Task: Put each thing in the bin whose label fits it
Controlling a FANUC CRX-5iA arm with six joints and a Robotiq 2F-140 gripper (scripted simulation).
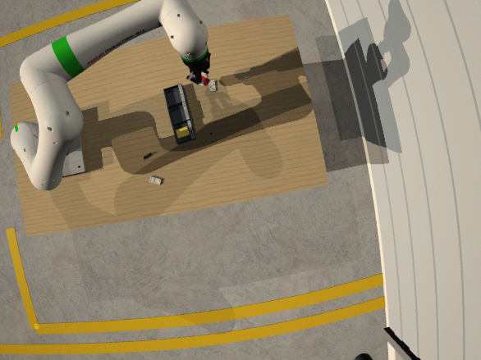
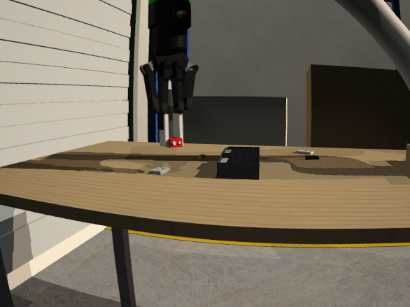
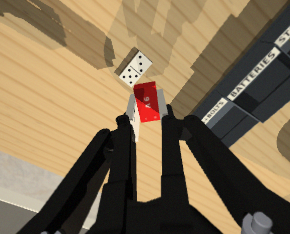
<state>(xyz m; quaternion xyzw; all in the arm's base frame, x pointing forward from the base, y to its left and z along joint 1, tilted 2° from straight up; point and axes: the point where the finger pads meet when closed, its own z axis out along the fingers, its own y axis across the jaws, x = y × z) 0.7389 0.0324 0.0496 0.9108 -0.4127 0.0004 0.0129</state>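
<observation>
The black three-part bin is 14 cm behind my hand, 9 cm to the right of it and 7 cm below it. From my hand the other things lie so: yellow pad 18 cm to the right, 15 cm behind, 8 cm below; nut 22 cm to the right, 9 cm below, 4 cm behind; red battery 3 cm below, 1 cm to the left, 1 cm behind.
</observation>
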